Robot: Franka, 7 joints.
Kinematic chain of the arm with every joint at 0, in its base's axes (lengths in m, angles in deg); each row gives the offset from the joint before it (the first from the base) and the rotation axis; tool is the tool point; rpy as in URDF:
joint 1: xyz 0 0 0.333 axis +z
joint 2: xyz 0 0 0 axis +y
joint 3: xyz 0 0 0.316 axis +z
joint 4: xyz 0.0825 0 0 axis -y
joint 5: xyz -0.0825 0 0.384 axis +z
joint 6: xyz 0 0 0 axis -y
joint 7: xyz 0.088 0 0 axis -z
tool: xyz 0 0 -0.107 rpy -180 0 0
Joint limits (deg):
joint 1: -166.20..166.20
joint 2: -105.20..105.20
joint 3: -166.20..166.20
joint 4: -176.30..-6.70
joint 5: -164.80..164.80
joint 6: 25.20..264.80
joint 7: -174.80..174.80
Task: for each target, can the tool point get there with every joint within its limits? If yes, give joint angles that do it. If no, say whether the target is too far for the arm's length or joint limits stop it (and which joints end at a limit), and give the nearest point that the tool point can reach.
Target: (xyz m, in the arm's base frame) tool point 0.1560 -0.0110 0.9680
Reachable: yes | joints -6.00 -41.43 -11.39 -103.33 -56.10 216.25 -38.70
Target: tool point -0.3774 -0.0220 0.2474
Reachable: yes | joints -84.54 -81.97 -91.70 -133.46 -35.49 70.89 65.78
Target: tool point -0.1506 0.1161 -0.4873
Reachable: no: joint limits stop it (at a limit: joint 2) | nearest point -0.1654 0.1275 -0.3555 | short by 0.133 m
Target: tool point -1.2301 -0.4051 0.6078
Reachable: no: too far | nearest point -0.7971 -0.2625 0.5111 | short by 0.466 m
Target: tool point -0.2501 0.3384 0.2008
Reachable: yes | joints -133.13 -52.55 -123.35 -150.15 116.53 85.76 66.32
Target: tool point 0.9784 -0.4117 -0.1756
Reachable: no: too far | nearest point 0.7131 -0.3001 -0.0377 | short by 0.319 m
